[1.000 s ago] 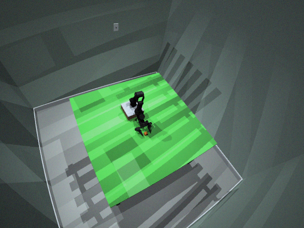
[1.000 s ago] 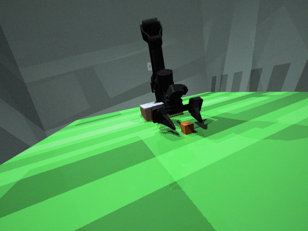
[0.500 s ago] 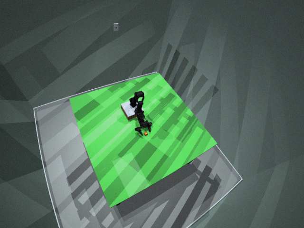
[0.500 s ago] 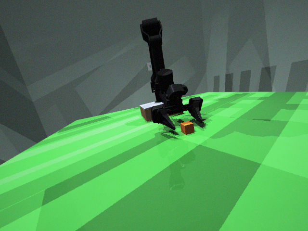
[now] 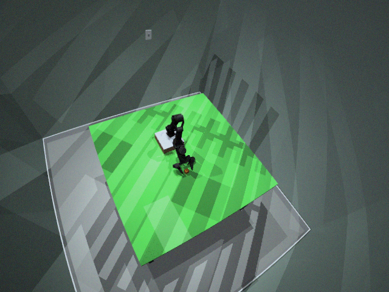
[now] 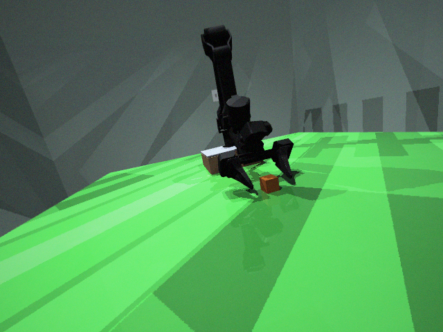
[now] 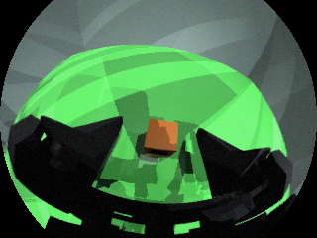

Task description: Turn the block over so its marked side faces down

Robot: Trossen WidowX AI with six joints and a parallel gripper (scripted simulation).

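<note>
Now: the orange block 20 mm behind my gripper tip and 10 mm below it.
</note>
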